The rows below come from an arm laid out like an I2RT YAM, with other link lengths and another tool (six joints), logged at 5 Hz.
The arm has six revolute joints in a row. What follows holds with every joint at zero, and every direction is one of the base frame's. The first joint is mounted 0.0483 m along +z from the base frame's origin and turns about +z. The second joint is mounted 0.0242 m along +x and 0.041 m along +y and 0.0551 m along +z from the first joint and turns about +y. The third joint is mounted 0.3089 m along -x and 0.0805 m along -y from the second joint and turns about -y. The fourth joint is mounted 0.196 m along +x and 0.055 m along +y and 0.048 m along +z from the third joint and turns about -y. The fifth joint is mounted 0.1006 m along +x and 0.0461 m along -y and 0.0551 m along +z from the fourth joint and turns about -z. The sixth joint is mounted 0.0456 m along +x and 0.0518 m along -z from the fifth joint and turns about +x. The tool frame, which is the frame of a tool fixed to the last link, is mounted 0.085 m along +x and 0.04 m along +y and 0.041 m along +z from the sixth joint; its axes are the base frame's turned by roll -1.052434, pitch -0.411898 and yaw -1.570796 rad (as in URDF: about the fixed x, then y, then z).
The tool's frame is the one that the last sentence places.
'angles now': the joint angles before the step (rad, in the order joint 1, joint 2, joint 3, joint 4, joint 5, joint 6). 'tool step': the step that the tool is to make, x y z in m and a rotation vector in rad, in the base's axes. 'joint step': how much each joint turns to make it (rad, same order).
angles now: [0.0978 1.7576 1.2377 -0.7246 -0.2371 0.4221]
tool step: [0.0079 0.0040 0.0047 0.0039 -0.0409 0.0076]
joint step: [0.0080 0.0024 -0.0001 0.0436 0.0004 0.0003]
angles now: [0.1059 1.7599 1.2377 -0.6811 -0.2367 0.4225]
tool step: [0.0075 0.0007 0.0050 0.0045 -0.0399 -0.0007]
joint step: [-0.0002 0.0007 -0.0018 0.0428 0.0000 0.0006]
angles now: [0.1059 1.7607 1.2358 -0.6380 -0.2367 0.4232]
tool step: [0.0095 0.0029 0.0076 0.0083 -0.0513 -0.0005]
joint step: [0.0052 0.0008 0.0001 0.0540 -0.0001 0.0065]
